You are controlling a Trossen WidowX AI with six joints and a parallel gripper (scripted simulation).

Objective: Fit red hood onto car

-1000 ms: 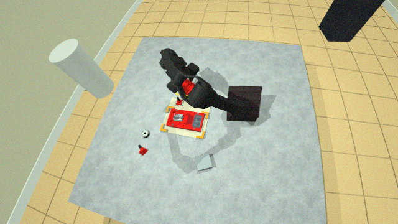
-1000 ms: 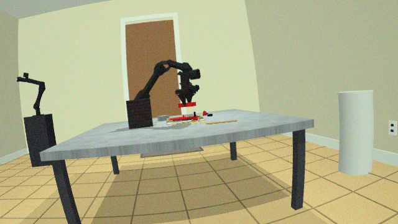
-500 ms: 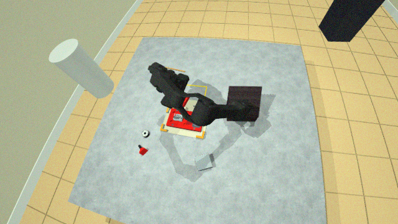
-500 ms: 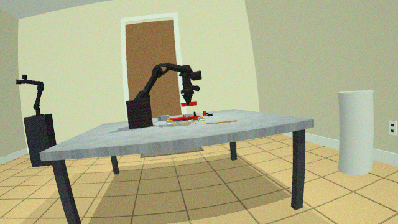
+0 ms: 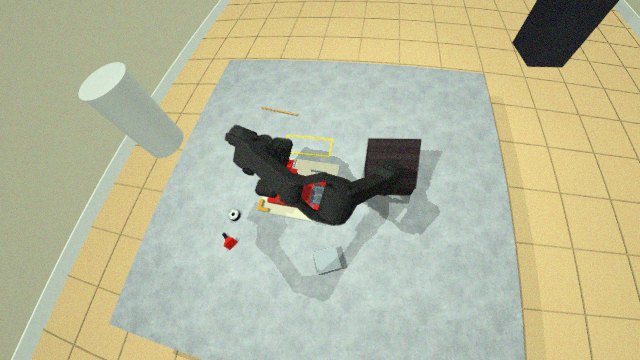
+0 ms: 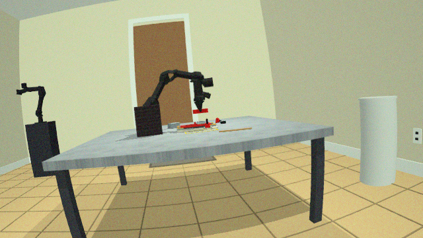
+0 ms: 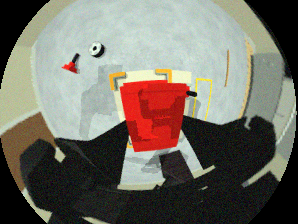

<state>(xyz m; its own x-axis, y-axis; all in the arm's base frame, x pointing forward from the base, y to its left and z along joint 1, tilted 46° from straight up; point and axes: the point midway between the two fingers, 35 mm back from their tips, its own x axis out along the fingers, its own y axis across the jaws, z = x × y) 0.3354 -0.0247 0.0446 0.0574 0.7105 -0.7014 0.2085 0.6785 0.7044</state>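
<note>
Right now the engine block is 8 cm below my gripper tip and 1 cm to the left of it. Also, from my gripper tip: wheel (19 cm ahead, 10 cm below, 9 cm to the left); then red hood (1 cm above); then thin wooden stick (38 cm to the right, 10 cm below, 7 cm ahead).
</note>
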